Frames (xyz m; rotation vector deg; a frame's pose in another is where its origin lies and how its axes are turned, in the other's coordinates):
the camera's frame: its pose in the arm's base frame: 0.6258 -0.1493 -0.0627 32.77 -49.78 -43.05
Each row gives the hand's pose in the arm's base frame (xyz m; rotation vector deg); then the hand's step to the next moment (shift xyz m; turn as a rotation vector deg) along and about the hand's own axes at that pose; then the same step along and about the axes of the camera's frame.
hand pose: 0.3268 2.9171 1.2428 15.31 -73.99 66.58
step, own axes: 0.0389 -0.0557 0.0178 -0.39 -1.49 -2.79
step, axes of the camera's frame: 0.0543 0.0425 0.0133 0.06 1.26 -2.92
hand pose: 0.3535 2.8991 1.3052 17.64 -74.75 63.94
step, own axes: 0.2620 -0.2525 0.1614 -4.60 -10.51 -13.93
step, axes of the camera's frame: 0.2915 0.2182 0.1608 3.11 4.79 -17.12
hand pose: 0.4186 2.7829 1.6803 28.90 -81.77 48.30
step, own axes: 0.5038 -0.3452 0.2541 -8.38 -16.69 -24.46
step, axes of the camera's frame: 0.5353 0.2500 0.2975 3.81 8.17 -29.43
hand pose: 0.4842 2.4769 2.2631 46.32 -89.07 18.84
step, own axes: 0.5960 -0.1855 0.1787 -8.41 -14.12 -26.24
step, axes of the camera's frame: 0.5615 0.0946 0.3120 1.77 10.51 -29.07
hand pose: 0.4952 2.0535 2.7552 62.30 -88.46 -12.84
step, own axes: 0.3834 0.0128 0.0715 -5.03 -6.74 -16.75
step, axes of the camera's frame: 0.3371 -0.0178 0.1957 0.68 8.18 -16.85
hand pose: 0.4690 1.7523 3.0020 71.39 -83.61 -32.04
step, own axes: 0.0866 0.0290 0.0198 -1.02 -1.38 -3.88
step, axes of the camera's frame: 0.0750 -0.0120 0.0544 0.29 1.99 -3.74
